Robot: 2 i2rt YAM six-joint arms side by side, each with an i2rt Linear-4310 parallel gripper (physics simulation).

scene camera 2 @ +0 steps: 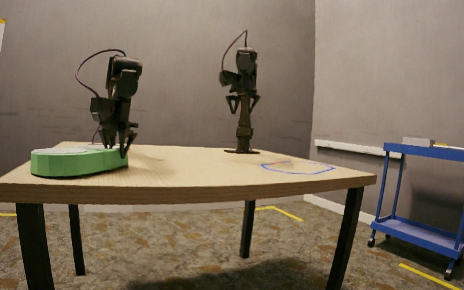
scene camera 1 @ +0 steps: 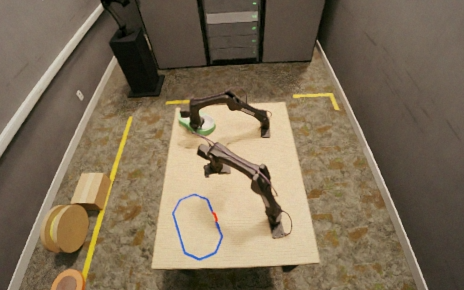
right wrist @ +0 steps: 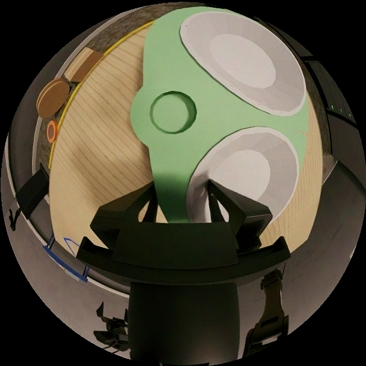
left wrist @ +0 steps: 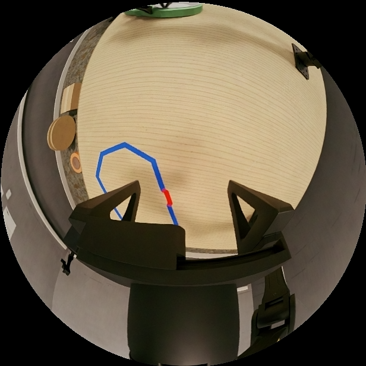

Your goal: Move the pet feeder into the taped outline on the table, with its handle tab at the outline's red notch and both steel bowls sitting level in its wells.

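Pixels of known places: left gripper, fingertip midpoint: (scene camera 2: 240, 113) (scene camera 1: 217, 175); right gripper, fingertip midpoint: (scene camera 2: 115, 157) (scene camera 1: 198, 129); left arm's base, origin of the base link: (scene camera 2: 242, 152) (scene camera 1: 274, 220); right arm's base, origin of the base link: (scene camera 1: 265, 127).
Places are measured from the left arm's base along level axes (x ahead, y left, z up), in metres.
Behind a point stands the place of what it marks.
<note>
The green pet feeder (scene camera 1: 208, 132) @(z 0.029, x 0.332, y -0.690 m) (scene camera 2: 70, 164) @(z 0.033, x 0.553, y -0.859 m) (left wrist: 175, 12) (right wrist: 165, 60) lies flat at the table's upper-left corner in scene camera 1. Two steel bowls (right wrist: 245, 60) (right wrist: 250, 167) sit in it; whether the nearer is fully level is unclear. Its handle tab (right wrist: 141, 112) has a round recess. My right gripper (scene camera 2: 116, 149) @(z 0.028, x 0.407, y -0.733 m) (right wrist: 183, 184) is shut on one end: one finger outside the wall, one inside the nearer bowl. My left gripper (scene camera 1: 217, 171) @(z 0.187, x 0.290, y -0.240 m) (scene camera 2: 242, 111) @(z 0.187, x 0.290, y -0.240 m) (left wrist: 183, 184) is open, above mid-table. The blue outline (scene camera 1: 179, 233) @(z 0.000, x 0.551, y -0.001 m) (left wrist: 125, 145) has a red notch (scene camera 1: 215, 216) @(z 0.001, x 0.337, y -0.073 m) (left wrist: 167, 197).
The left arm stands between the feeder and the outline in scene camera 1. Cardboard boxes (scene camera 1: 93, 191) and a round drum (scene camera 1: 71, 229) are on the floor beyond the table edge. A blue cart (scene camera 2: 392, 146) stands to the right in scene camera 2.
</note>
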